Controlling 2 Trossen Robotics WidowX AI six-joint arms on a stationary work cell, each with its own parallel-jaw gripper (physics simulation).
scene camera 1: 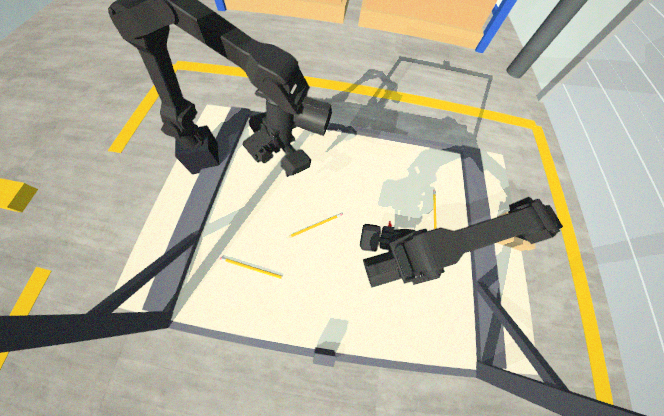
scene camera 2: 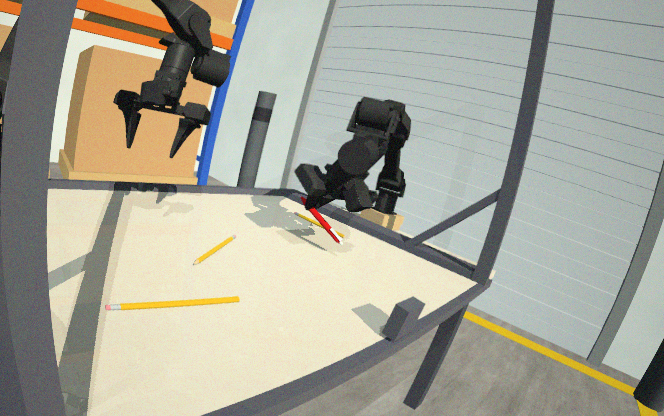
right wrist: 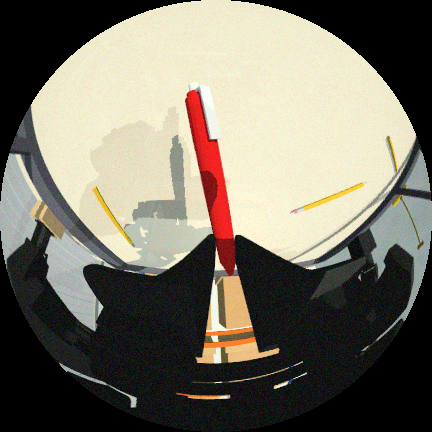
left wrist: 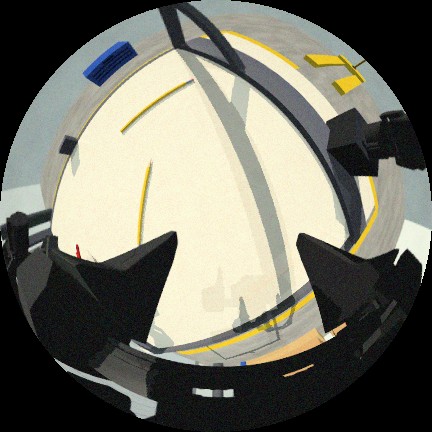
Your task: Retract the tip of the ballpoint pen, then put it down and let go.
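Where they show: left gripper, between the fingertips: (scene camera 1: 278, 164) (scene camera 2: 149, 153) (left wrist: 240, 238); right gripper, between the fingertips: (scene camera 1: 389, 231) (scene camera 2: 308, 208) (right wrist: 224, 240); left arm's base, origin of its link: (scene camera 1: 191, 140) (left wrist: 368, 140); right arm's base, origin of its link: (scene camera 2: 383, 211) (right wrist: 43, 226).
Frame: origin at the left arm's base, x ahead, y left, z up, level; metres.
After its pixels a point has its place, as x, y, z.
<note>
A red ballpoint pen (scene camera 1: 389, 224) @[0.502, -0.409, -0.007] (scene camera 2: 325, 225) @[0.490, -0.470, -0.044] (left wrist: 77, 251) @[0.488, -0.482, -0.052] (right wrist: 207, 165) @[0.496, -0.473, -0.040] with a white clip and white button is held tilted above the table (scene camera 1: 400, 320) @[0.474, -0.657, -0.106] (scene camera 2: 280, 320) @[0.182, -0.523, -0.106]. Its button end points away from the fingers and down. My right gripper (scene camera 2: 310, 205) @[0.502, -0.423, -0.024] (right wrist: 224, 240) @[0.502, -0.423, -0.024] is shut on the pen near its tapered red end. That end lies between the fingertips; no writing point can be made out there. In scene camera 1 the right gripper hides most of the pen. My left gripper (scene camera 2: 151, 152) @[0.248, -0.184, 0.042] (left wrist: 240, 238) @[0.248, -0.184, 0.042] is open and empty, raised over the far left part of the table.
One pencil (scene camera 1: 316, 225) @[0.317, -0.332, -0.101] (scene camera 2: 215, 250) @[0.302, -0.336, -0.102] (left wrist: 145, 200) @[0.297, -0.329, -0.102] (right wrist: 332, 196) @[0.325, -0.331, -0.102] lies mid-table. Another pencil (scene camera 1: 252, 267) @[0.110, -0.409, -0.100] (scene camera 2: 175, 303) @[0.100, -0.409, -0.101] lies nearer the front left. A third pencil (scene camera 1: 435, 209) @[0.715, -0.377, -0.099] (scene camera 2: 305, 218) @[0.724, -0.350, -0.103] (right wrist: 112, 215) @[0.693, -0.415, -0.104] lies near the right gripper. A dark block (scene camera 1: 325, 352) @[0.255, -0.665, -0.068] (scene camera 2: 405, 317) @[0.222, -0.675, -0.061] sits on the front rail.
</note>
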